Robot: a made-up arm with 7 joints.
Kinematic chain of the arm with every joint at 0, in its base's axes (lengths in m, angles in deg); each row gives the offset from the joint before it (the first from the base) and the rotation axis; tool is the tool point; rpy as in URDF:
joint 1: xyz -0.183 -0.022 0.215 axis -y
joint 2: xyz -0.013 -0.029 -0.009 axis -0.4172 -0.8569 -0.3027
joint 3: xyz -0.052 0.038 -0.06 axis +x
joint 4: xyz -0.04 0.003 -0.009 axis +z
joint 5: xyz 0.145 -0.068 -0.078 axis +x
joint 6: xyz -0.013 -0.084 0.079 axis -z
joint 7: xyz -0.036 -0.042 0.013 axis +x
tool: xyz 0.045 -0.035 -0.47 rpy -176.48 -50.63 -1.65
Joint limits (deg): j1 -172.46..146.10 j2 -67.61..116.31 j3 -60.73..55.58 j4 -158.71..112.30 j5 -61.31..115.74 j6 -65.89..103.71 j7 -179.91..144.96
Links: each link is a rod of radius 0.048 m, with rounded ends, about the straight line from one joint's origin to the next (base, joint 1, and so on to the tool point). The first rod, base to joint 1, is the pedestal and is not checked.
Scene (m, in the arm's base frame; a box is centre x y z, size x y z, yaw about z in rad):
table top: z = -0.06
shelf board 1: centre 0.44 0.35 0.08 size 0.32 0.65 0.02 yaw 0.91
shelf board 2: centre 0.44 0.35 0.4 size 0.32 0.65 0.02 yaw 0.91
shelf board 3: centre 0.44 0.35 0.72 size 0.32 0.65 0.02 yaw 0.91
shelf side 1: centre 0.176 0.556 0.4 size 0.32 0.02 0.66 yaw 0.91
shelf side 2: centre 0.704 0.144 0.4 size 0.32 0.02 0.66 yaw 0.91
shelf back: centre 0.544 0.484 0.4 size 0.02 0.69 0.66 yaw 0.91
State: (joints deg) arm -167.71 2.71 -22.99 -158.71 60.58 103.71 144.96
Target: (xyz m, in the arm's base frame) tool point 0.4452 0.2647 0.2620
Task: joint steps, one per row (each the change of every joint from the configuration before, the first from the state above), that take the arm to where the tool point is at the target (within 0.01 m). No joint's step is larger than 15 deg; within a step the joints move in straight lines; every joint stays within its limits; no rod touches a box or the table.
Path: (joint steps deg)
1: 5.53 5.33 0.14 0.56 -5.13 -12.97 -5.48
2: 5.54 5.32 0.14 0.57 -5.13 -12.97 -5.48
3: 5.53 5.33 0.15 0.56 -5.13 -12.97 -5.48
4: 5.53 5.32 0.14 0.57 -5.13 -12.97 -5.48
5: -5.24 -3.53 -0.50 0.89 -8.76 -9.06 3.46
6: -5.24 -3.53 -0.50 0.90 -8.76 -9.06 3.47
7: -3.11 -4.13 1.60 -0.38 3.84 13.06 3.75
8: -3.10 -4.14 1.60 -0.38 3.85 13.06 3.74
9: -3.11 -4.13 1.59 -0.38 3.85 13.05 3.75
10: -3.11 -4.13 1.60 -0.38 3.84 13.06 3.75

